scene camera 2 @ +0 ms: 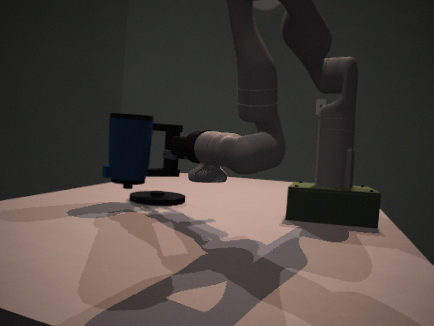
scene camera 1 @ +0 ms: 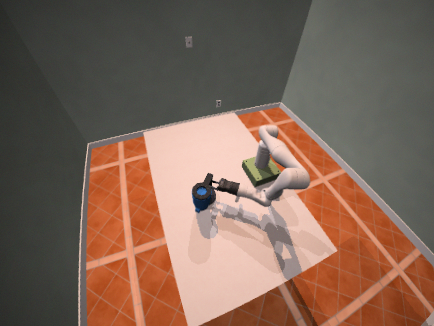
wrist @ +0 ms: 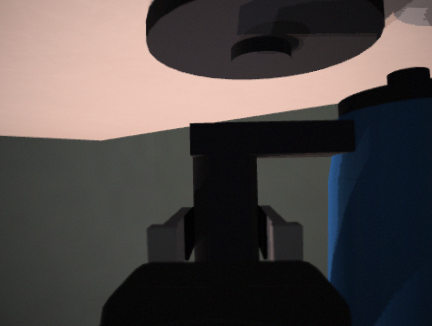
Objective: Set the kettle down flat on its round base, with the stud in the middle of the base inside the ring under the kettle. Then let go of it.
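The blue kettle point(scene camera 1: 201, 201) point(scene camera 2: 130, 145) point(wrist: 385, 200) hangs about upright above the table. My gripper point(scene camera 1: 214, 184) point(scene camera 2: 170, 154) point(wrist: 226, 224) is shut on its black handle point(scene camera 2: 172, 165) point(wrist: 225, 200). The short black ring point(scene camera 2: 128, 185) point(wrist: 409, 76) juts out under the kettle; its opening does not show. The round black base point(scene camera 1: 213, 196) point(scene camera 2: 157, 200) point(wrist: 195, 55) lies flat on the table, partly hidden by the kettle in scene camera 1. Its stud point(scene camera 2: 159, 193) point(wrist: 261, 49) is right of the ring and slightly lower in scene camera 2. Kettle and base are apart.
The pale table top point(scene camera 1: 180, 145) point(scene camera 2: 250, 210) carries the kettle's and arm's shadows. The arm's green mounting block point(scene camera 1: 261, 172) point(scene camera 2: 332, 206) stands to the right of the base. Grey-green walls point(scene camera 1: 135, 65) stand behind.
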